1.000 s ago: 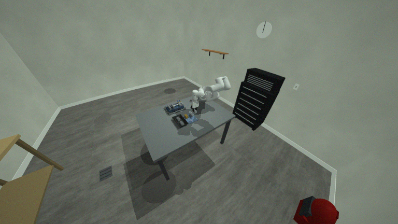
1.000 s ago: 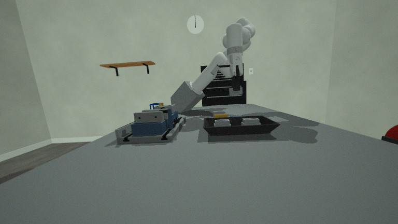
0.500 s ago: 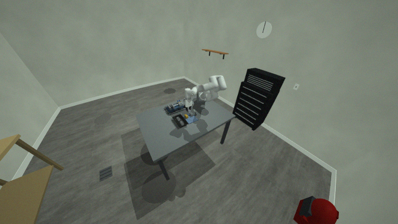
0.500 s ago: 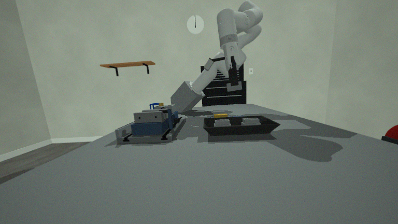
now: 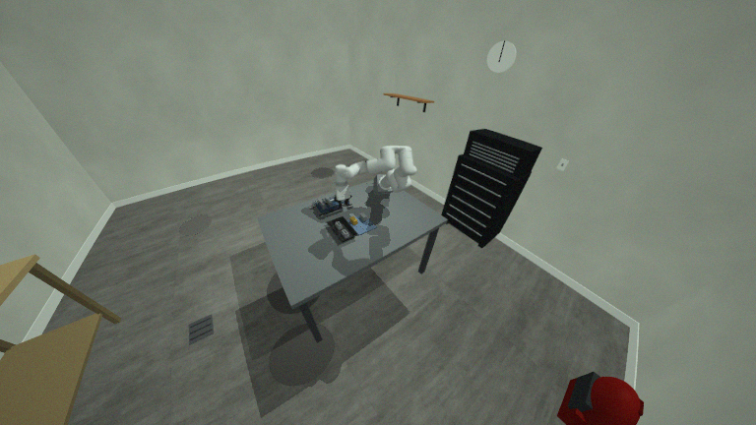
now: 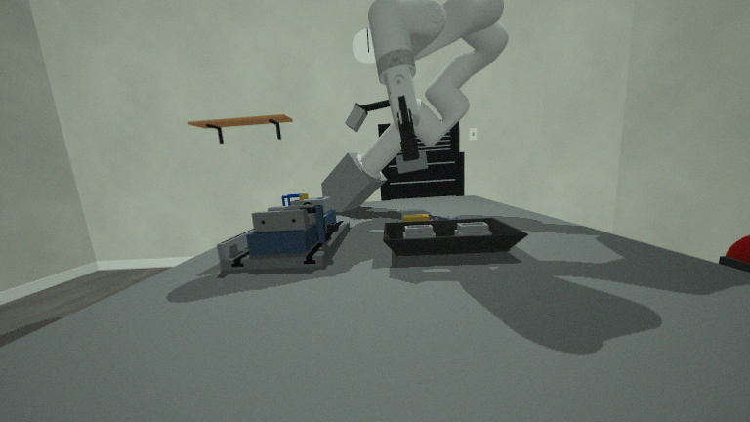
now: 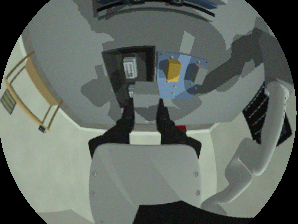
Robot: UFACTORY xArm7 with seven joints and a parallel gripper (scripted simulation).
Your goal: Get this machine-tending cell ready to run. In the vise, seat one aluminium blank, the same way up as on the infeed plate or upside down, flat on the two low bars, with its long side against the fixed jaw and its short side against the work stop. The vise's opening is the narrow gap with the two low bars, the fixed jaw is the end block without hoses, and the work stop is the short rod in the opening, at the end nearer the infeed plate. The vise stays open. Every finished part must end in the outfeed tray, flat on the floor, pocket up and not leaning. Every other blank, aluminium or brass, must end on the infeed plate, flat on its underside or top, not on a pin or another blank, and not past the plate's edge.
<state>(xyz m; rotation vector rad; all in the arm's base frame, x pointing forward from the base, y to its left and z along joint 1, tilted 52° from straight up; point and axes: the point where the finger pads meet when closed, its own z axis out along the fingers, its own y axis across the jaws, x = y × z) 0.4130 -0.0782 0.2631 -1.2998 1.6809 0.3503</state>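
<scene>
The vise is 260 mm to the right of my hand, 160 mm below it and 20 mm behind it. From my hand the other things lie so: grey aluminium blank (20 mm below); brass blank (170 mm below, 70 mm behind, 10 mm to the left).
</scene>
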